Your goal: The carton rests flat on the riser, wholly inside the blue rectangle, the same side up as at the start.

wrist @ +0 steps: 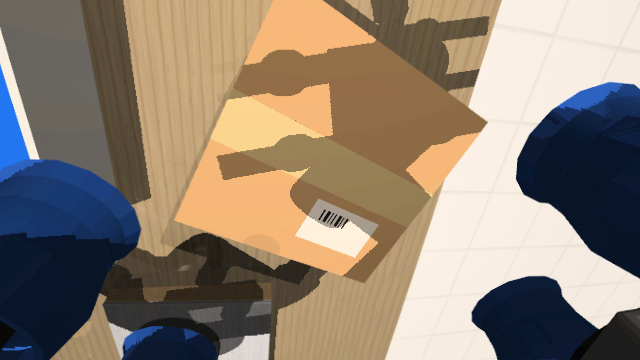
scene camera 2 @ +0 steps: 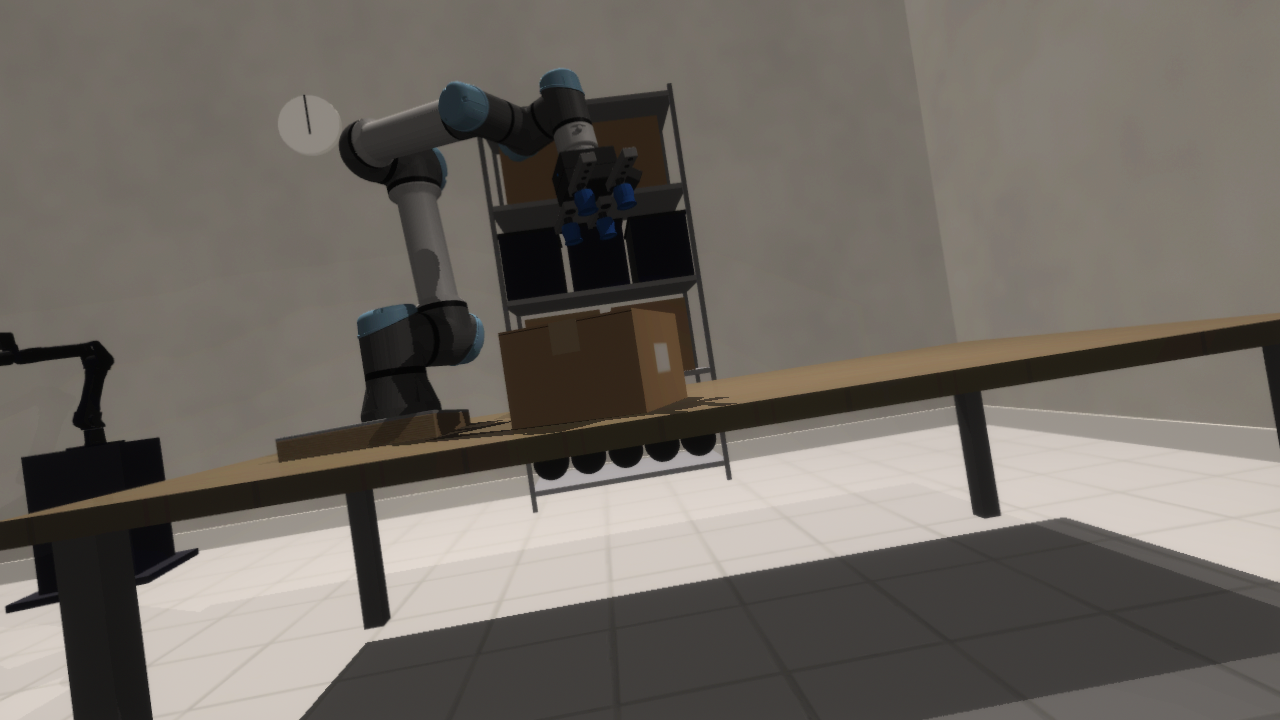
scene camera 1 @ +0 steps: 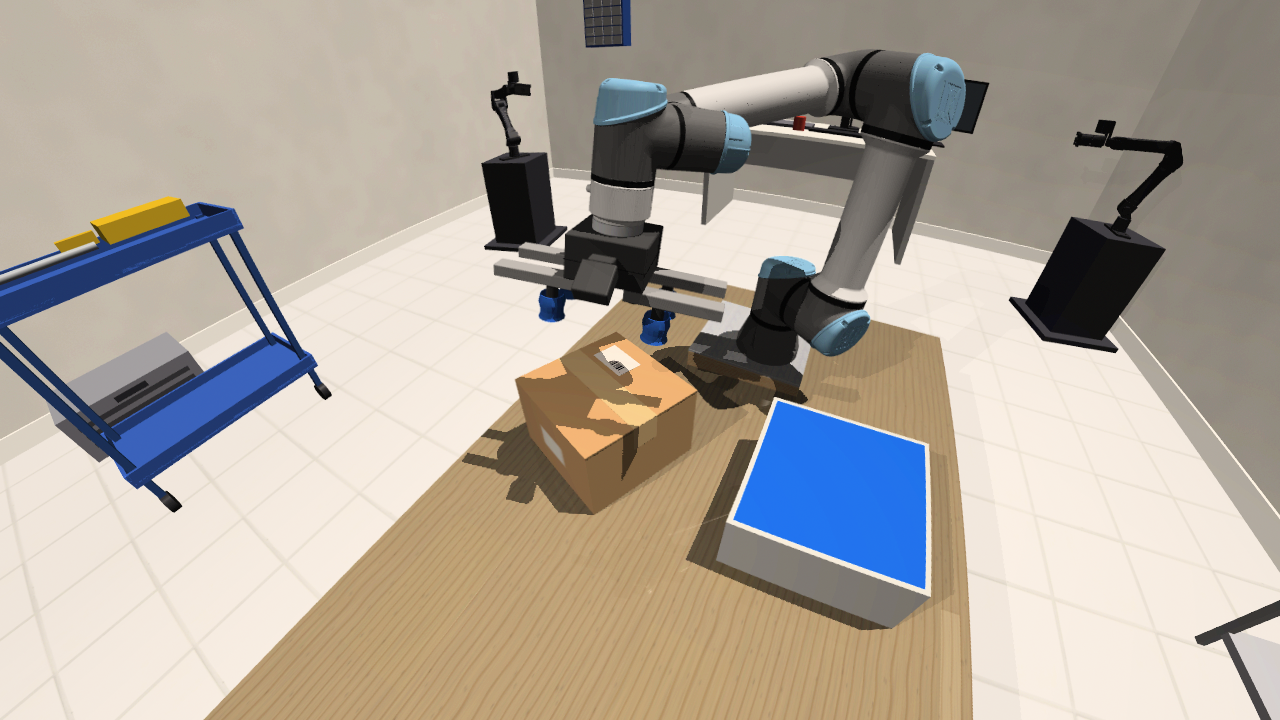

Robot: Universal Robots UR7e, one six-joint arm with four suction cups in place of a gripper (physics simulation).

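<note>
The brown carton [scene camera 1: 606, 402] [scene camera 2: 581, 376] [wrist: 250, 200] rests flat on the table, label and tape on top, turned at an angle to the riser and apart from it. The grey riser [scene camera 1: 805, 571] [wrist: 55, 100] stands to its right in scene camera 1, with the blue rectangle [scene camera 1: 836, 488] [wrist: 6, 125] on its top. The riser does not show in scene camera 2. My gripper [scene camera 1: 604, 315] [scene camera 2: 597, 214] [wrist: 320, 250] is open, its four blue cups pointing down with nothing on them. It hangs well above the carton, towards its label end, without touching it.
The wooden table [scene camera 1: 447, 626] [scene camera 2: 939, 358] bears the arm's base behind the carton and riser. A blue trolley [scene camera 1: 134, 257] stands on the floor at the left. Black pedestals [scene camera 1: 519, 197] [scene camera 1: 1096, 282] with small arms stand beyond the table. A shelf rack [scene camera 2: 677, 143] stands behind the carton.
</note>
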